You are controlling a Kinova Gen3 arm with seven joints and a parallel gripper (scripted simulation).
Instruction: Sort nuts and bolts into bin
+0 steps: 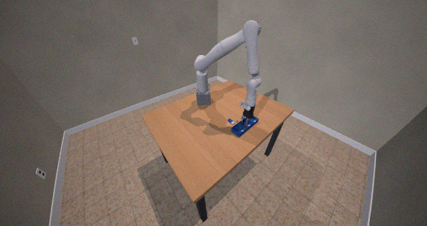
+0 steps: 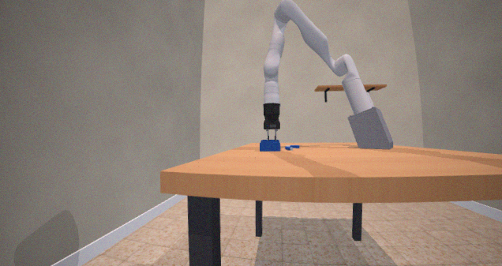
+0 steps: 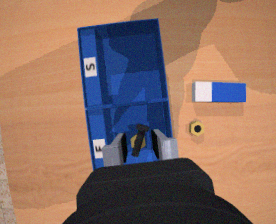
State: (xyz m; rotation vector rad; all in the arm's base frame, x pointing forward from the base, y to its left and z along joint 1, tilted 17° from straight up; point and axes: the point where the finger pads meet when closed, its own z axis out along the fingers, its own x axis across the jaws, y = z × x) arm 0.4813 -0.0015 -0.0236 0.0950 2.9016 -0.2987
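Now: the blue two-compartment bin 30 mm below my hand and 10 mm ahead of it. Round my hand: black bolt (20 mm below).
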